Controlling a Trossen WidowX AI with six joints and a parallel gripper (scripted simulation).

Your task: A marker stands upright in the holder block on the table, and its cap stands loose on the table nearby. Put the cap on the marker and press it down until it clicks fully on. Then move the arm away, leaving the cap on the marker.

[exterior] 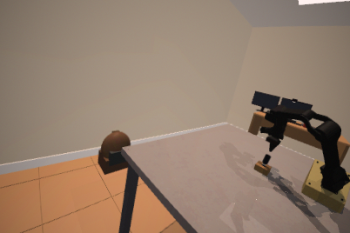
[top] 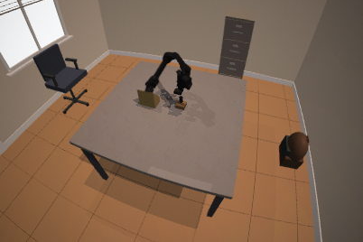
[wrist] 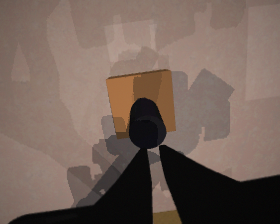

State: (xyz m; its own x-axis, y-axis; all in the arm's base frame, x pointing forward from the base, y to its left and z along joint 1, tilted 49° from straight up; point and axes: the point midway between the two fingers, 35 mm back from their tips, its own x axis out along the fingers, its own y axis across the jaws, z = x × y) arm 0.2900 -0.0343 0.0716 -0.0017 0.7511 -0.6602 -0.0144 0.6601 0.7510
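Right now the dark cap is 50 mm below my gripper tip. From my gripper tip the other things lie so: holder block (120 mm below).
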